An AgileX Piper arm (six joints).
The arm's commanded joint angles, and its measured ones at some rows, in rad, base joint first. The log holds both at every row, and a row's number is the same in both.
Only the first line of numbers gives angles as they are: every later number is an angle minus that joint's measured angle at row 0.
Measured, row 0:
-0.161, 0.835, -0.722, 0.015, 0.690, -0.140
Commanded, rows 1 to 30:
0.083, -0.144, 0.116, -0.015, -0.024, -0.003
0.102, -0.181, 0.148, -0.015, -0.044, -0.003
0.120, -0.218, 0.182, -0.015, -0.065, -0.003
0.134, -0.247, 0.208, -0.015, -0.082, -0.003
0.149, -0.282, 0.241, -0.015, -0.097, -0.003
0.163, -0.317, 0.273, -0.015, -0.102, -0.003
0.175, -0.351, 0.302, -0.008, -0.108, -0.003
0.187, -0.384, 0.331, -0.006, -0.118, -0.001
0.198, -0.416, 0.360, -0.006, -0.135, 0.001
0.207, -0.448, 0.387, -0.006, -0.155, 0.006
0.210, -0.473, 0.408, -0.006, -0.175, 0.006
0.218, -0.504, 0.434, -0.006, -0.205, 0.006
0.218, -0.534, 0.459, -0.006, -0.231, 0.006
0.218, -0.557, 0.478, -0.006, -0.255, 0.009
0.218, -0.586, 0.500, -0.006, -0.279, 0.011
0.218, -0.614, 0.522, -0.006, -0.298, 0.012
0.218, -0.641, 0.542, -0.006, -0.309, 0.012
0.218, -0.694, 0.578, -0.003, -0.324, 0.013
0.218, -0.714, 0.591, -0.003, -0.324, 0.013
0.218, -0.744, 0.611, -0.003, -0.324, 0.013
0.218, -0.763, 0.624, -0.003, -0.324, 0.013
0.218, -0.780, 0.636, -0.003, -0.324, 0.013
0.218, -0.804, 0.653, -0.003, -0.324, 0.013
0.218, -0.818, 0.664, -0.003, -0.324, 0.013
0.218, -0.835, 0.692, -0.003, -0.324, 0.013
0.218, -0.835, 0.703, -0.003, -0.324, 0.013
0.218, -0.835, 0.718, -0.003, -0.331, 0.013
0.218, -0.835, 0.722, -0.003, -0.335, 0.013
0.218, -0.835, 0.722, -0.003, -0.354, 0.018
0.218, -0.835, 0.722, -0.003, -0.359, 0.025
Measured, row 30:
0.215, -0.830, 0.709, 0.000, -0.338, 0.011
